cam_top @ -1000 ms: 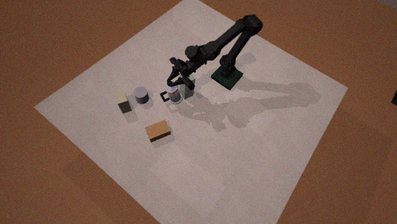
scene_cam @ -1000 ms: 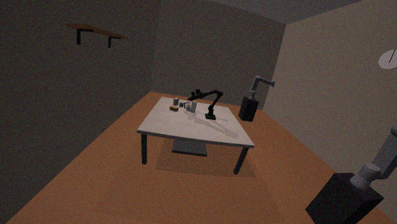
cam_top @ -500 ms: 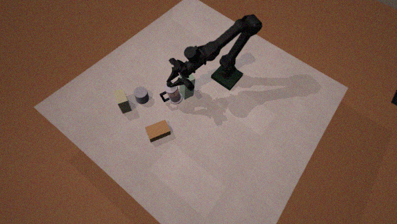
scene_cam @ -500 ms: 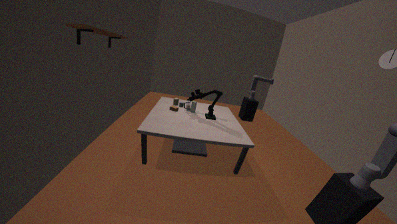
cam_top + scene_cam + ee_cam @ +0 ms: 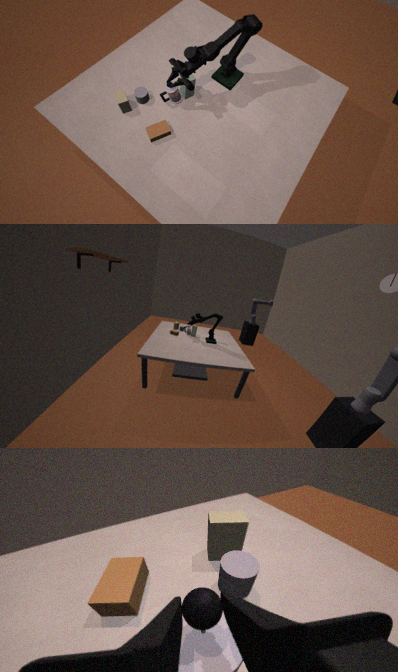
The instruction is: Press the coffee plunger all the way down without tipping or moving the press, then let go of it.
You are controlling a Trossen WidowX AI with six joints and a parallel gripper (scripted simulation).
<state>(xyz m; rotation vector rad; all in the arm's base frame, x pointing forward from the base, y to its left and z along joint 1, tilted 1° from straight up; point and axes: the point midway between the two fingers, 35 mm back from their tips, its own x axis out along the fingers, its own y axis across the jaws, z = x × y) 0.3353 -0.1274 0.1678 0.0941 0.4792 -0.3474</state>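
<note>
Right now the coffee press is 10 mm behind my gripper tip and 90 mm below it. Round my gripper tip: pale green box 110 mm behind, 40 mm to the left, 90 mm below; yellow-green box 180 mm ahead, 160 mm to the right, 120 mm below.
</note>
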